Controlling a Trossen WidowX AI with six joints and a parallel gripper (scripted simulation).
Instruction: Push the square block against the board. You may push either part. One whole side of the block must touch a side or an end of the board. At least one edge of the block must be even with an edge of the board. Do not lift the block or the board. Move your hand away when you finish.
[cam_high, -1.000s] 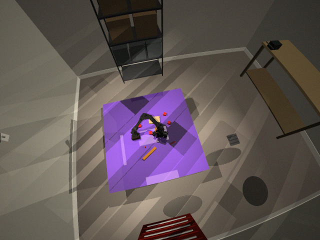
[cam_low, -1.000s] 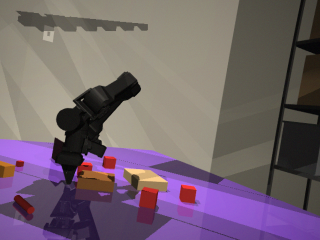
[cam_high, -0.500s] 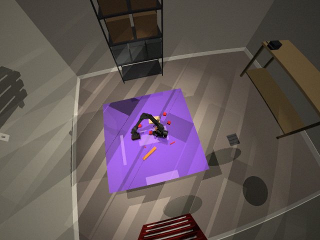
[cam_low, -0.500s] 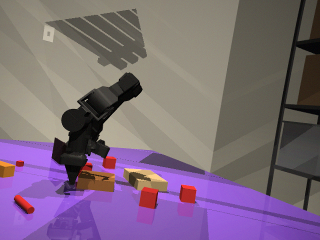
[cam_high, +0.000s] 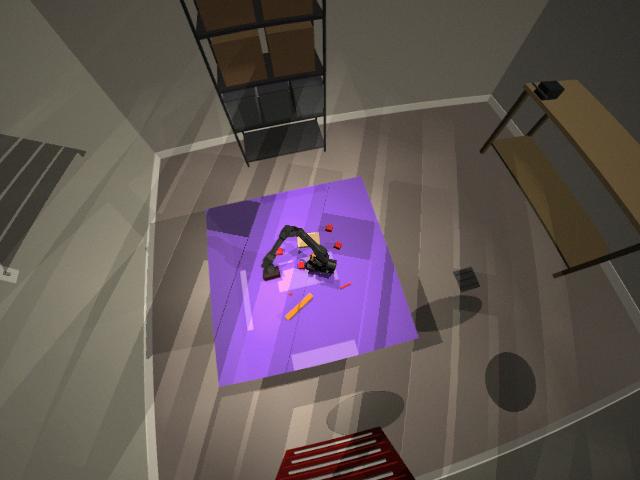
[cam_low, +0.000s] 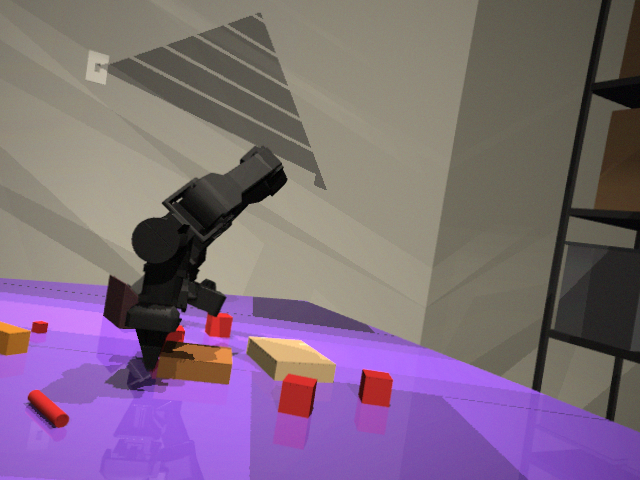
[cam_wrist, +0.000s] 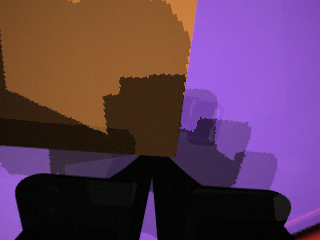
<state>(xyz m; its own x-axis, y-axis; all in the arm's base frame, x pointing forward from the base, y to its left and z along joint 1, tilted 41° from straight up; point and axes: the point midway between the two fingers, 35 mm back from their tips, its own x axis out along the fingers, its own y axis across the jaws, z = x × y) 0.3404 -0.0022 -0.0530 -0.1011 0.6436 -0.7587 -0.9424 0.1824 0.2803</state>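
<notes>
My gripper tip is now 2 cm past the square block, 7 cm to the right of it and 1 cm below it. Round my gripper tip: long orange bar (18 cm behind, 22 cm to the right, 1 cm above); tan board (5 cm behind, 24 cm to the left, 1 cm above).
</notes>
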